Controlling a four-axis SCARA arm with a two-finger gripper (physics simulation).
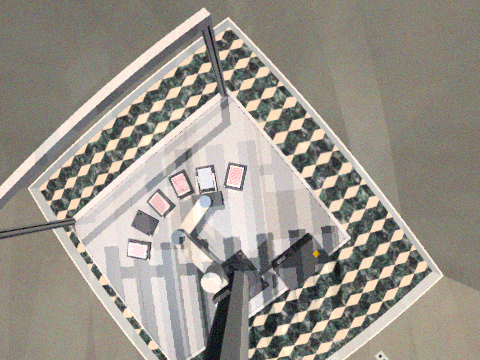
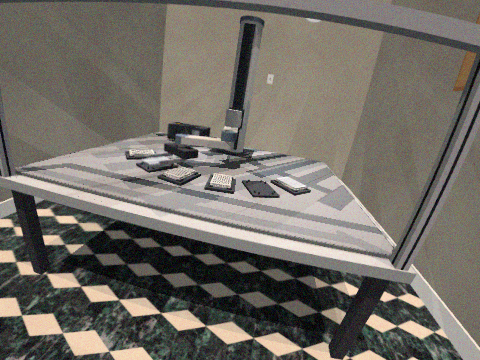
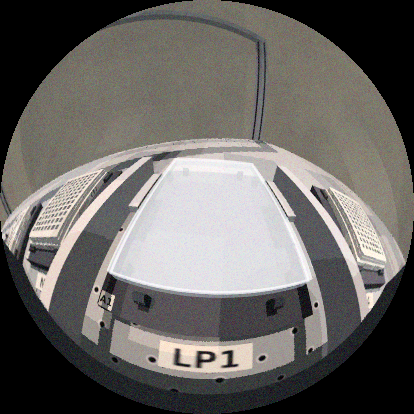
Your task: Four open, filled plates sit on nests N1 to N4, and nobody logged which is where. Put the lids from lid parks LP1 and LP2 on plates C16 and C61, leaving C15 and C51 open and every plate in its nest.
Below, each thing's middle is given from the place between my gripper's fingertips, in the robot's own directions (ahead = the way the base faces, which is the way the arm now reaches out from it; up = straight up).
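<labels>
A dark box [image 1: 299, 264] is 78 cm behind my hand, 13 cm to the right of it and 2 cm above it. Then there is the lid park LP1 [image 3: 187, 315], which I find 3 cm below my hand, 2 cm behind it and 1 cm to the left of it. Going by their middles, of the things named here the lid park LP1 is the nearest to my hand.
</labels>
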